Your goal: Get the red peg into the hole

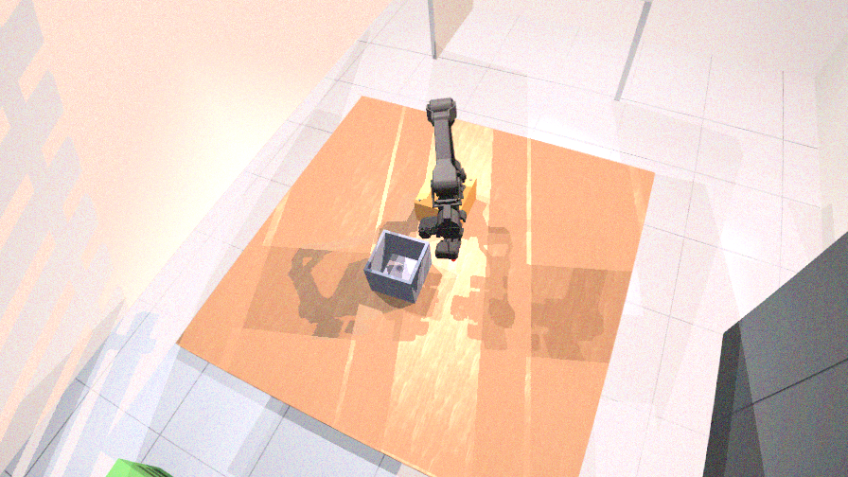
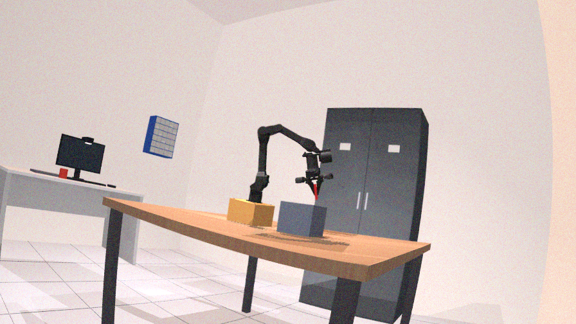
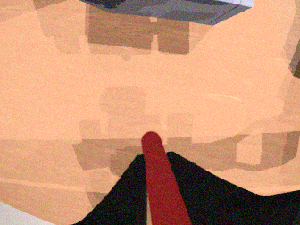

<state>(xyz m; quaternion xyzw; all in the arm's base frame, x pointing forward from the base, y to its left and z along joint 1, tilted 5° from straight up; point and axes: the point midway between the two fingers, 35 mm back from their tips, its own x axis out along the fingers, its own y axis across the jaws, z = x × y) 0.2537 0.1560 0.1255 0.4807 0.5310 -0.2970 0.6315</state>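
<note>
The pale plate lies 6 cm ahead of my gripper tip, 17 cm to the right of it and 15 cm below it. The rest, counted from my gripper tip: red peg: 2 cm above.
</note>
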